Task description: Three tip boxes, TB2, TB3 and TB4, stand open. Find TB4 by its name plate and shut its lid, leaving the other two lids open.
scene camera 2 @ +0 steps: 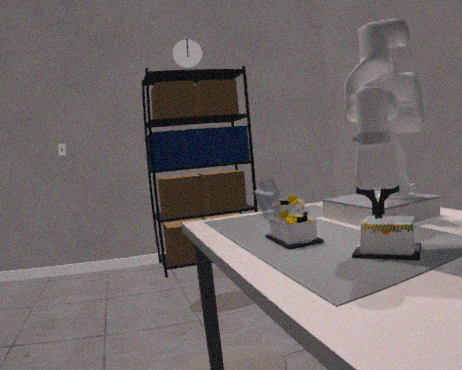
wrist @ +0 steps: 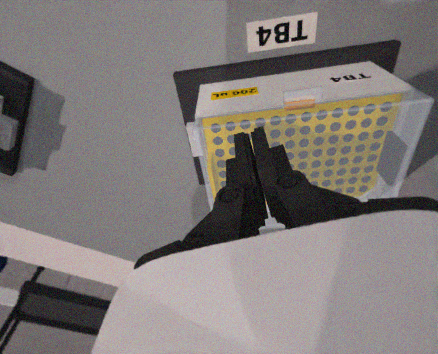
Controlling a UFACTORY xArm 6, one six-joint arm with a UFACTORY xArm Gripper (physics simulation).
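Frame: origin at the arm's base, x ahead, y left, z up, level; metres.
Where they show: gripper, fingertip midpoint: (scene camera 2: pixel 378 217) (wrist: pixel 255 152); arm's base, origin of the base link: (scene camera 2: pixel 395 196).
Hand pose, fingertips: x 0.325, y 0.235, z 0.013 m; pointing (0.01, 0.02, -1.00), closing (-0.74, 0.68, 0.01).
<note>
Each offset is from my fingertips to the centre of the thing. "spot": to the spot under its first point. Level surfaces: height alone.
The white TB4 box {dx -0.007, dy +0.030, dz -0.038 m} (scene camera 2: pixel 387 242) (wrist: pixel 295 97) sits on its dark base, behind its name plate {spot: dx -0.052, dy -0.003, dz -0.075 m} (wrist: pixel 282 32) in the wrist view. Its clear lid {spot: dx -0.011, dy +0.063, dz +0.000 m} (scene camera 2: pixel 400 220) (wrist: pixel 417 117) lies down over the yellow tip rack, with its front tab at the orange latch mark. My gripper (scene camera 2: pixel 378 216) (wrist: pixel 255 152) is shut and empty, its fingertips at the top of the lid; whether they touch it is hard to tell. Two other boxes stand at the left in the scene view, a nearer one {dx +0.097, dy -0.227, dz -0.044 m} (scene camera 2: pixel 293 232) and one behind it {spot: dx -0.031, dy -0.438, dz -0.022 m} (scene camera 2: pixel 296 205). A clear raised lid {spot: dx +0.201, dy -0.184, dz +0.062 m} (scene camera 2: pixel 268 196) shows there; their name plates are not readable.
A grey mat {dz -0.077 m} (scene camera 2: pixel 320 275) (wrist: pixel 125 100) lies under the boxes on the pale table {dz -0.080 m} (scene camera 2: pixel 400 320). A low grey block (scene camera 2: pixel 340 212) stands behind TB4. Part of another dark base {spot: dx +0.079, dy -0.148, dz -0.069 m} (wrist: pixel 25 100) shows at the wrist view's left edge. A shelf rack (scene camera 2: pixel 195 75) stands beyond the table.
</note>
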